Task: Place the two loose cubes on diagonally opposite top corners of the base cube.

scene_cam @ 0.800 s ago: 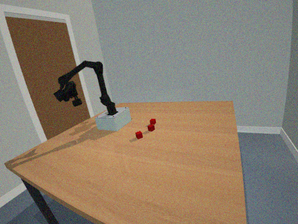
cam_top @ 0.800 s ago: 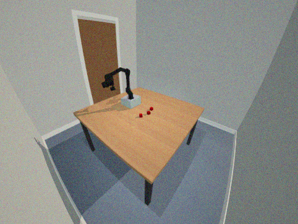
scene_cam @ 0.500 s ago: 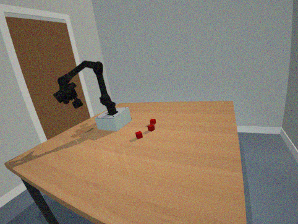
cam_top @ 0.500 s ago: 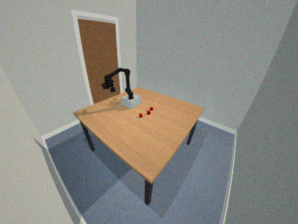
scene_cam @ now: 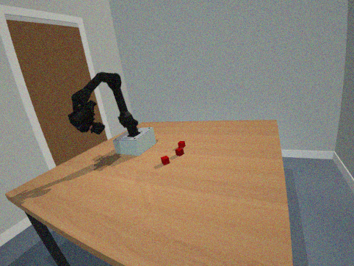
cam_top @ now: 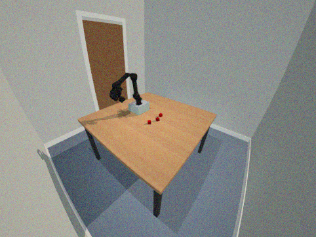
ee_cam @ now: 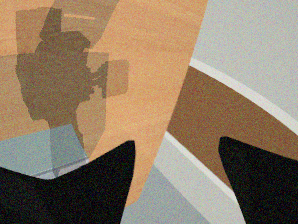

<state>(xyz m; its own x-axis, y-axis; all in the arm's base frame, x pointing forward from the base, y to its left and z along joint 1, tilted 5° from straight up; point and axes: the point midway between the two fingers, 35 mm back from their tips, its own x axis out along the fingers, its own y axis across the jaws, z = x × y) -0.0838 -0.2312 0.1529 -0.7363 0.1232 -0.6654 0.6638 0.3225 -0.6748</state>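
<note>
My gripper tip is 440 mm short of the red cube, 260 mm to the right of it and 200 mm above it.
</note>
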